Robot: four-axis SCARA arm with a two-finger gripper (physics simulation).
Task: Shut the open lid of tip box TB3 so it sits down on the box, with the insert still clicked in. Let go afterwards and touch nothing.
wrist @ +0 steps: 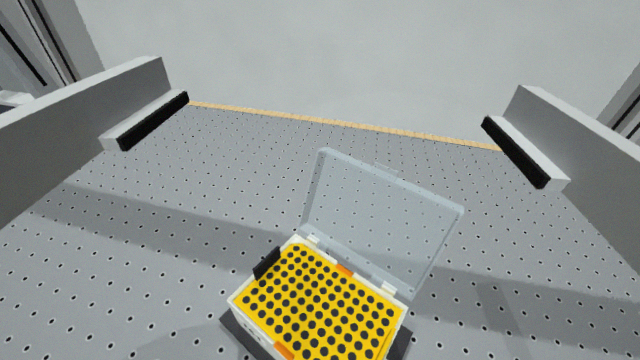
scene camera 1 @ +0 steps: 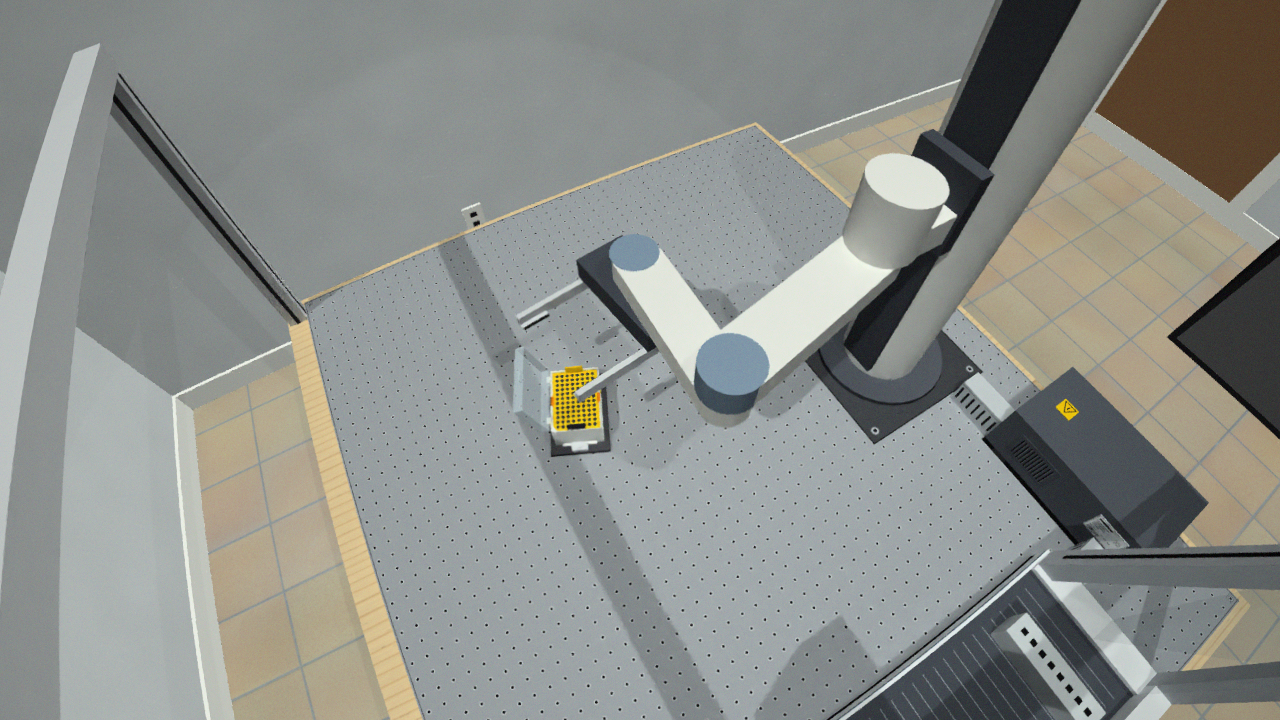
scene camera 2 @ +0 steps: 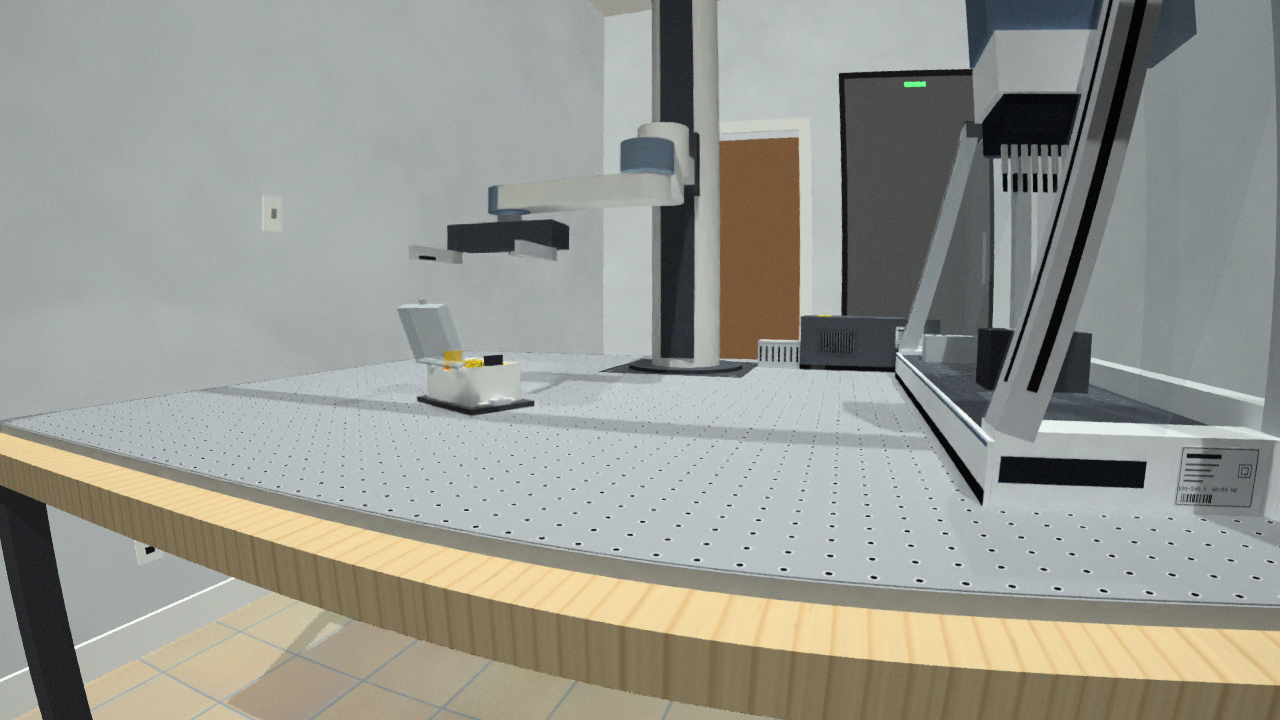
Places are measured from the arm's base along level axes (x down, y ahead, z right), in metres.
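Pixels of known places: gripper, fingertip midpoint: (wrist: 334, 89) (scene camera 1: 546, 357) (scene camera 2: 462, 249); arm's base, link origin: (scene camera 1: 877, 352) (scene camera 2: 685, 372).
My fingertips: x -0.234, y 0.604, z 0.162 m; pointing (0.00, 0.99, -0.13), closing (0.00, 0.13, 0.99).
Observation:
Ahead of a thing's pixels: the offset from my fingertips to its top centre. "pt": to the spot under its first point. Level surfaces: height alone.
The tip box {dy -0.028, dx +0.155, dz +0.006 m} (scene camera 1: 578, 437) (scene camera 2: 474, 384) is white and stands on a dark base plate {pt dy +0.003, dx +0.210, dz -0.065 m} (scene camera 1: 580, 451). Its clear lid {pt dy +0.033, dx +0.127, dz +0.040 m} (scene camera 1: 531, 389) (scene camera 2: 427, 331) (wrist: 382, 220) stands open, leaning back from the hinge side. The yellow insert {dy -0.028, dx +0.146, dz +0.006 m} (scene camera 1: 563, 414) (wrist: 325, 300) with rows of dark holes sits in the box top, with orange clips at its sides and a black tab {dy -0.005, dx +0.146, dz -0.045 m} (scene camera 1: 576, 426) (scene camera 2: 493, 360) (wrist: 266, 262) at one end. No TB3 label is readable. My gripper (scene camera 1: 556, 356) (scene camera 2: 481, 254) (wrist: 334, 89) is open and empty, above the box and lid and touching neither. In scene camera 1 one finger overlaps the insert.
The arm's column (scene camera 1: 1029, 179) (scene camera 2: 675, 268) stands on the perforated table {dx +0.221 m} (scene camera 1: 716, 555) (scene camera 2: 626, 465). A dark grey unit (scene camera 1: 1109, 447) (scene camera 2: 850, 342) stands near it. A white-framed machine {pt dy +0.247, dx +0.192, dz -0.678 m} (scene camera 2: 1074, 472) with a dark deck {dx +0.172 m} (scene camera 1: 975, 653) stands at the right. A wooden edge (scene camera 1: 335, 483) (scene camera 2: 626, 617) (wrist: 350, 125) borders the table.

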